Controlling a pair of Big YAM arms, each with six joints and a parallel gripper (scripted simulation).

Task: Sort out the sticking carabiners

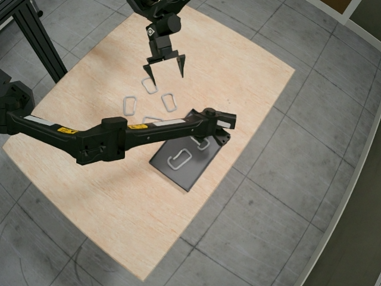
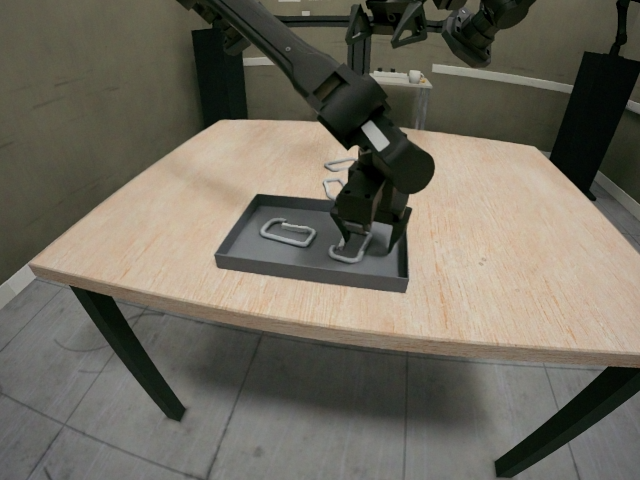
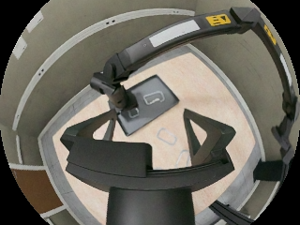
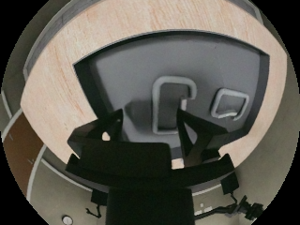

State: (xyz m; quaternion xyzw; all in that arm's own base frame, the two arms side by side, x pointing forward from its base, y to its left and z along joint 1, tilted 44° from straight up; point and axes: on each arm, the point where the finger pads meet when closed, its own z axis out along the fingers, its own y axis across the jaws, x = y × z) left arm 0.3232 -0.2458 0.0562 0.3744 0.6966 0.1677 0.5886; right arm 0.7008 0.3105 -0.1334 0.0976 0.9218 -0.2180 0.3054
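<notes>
Right now the grey tray is 9 cm to the right of my right hand and 1 cm below it.
</notes>
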